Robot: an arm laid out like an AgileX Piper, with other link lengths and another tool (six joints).
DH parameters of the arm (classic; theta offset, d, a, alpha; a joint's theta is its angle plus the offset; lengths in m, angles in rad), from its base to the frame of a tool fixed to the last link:
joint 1: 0 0.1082 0 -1.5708
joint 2: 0.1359 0 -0.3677 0
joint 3: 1.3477 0 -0.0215 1.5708
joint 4: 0 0.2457 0 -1.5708
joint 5: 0 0 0 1.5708
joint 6: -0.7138 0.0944 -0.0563 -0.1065
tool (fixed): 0 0.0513 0 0
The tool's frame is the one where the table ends.
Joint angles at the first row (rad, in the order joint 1, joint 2, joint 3, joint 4, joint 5, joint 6):
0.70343 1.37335 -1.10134 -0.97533 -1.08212 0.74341
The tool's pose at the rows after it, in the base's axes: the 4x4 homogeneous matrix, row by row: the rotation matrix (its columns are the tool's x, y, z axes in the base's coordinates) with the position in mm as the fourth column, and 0 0 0 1 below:
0.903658 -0.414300 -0.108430 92.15; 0.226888 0.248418 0.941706 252.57; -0.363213 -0.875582 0.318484 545.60; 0 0 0 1
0.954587 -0.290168 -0.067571 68.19; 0.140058 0.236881 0.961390 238.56; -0.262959 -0.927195 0.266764 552.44; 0 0 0 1
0.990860 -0.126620 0.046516 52.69; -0.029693 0.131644 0.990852 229.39; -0.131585 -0.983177 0.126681 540.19; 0 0 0 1
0.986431 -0.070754 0.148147 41.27; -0.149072 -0.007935 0.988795 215.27; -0.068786 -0.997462 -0.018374 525.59; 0 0 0 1
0.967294 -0.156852 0.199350 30.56; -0.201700 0.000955 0.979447 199.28; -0.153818 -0.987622 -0.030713 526.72; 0 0 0 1
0.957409 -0.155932 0.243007 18.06; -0.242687 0.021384 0.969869 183.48; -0.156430 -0.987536 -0.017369 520.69; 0 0 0 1
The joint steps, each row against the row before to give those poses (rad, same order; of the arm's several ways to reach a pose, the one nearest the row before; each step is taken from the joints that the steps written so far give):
-0.00001 -0.05810 -0.02671 -0.03481 0.03071 -0.01303
-0.00003 -0.09063 -0.01062 -0.10092 0.09292 -0.00658
0.00004 -0.09540 -0.00232 -0.23191 0.15368 0.03859
-0.00005 -0.08438 -0.00067 -0.30729 0.09406 0.20070
-0.00508 -0.07146 0.03302 -0.08656 0.04686 0.17235
-0.00404 -0.07386 0.05307 -0.02483 0.03924 0.03166

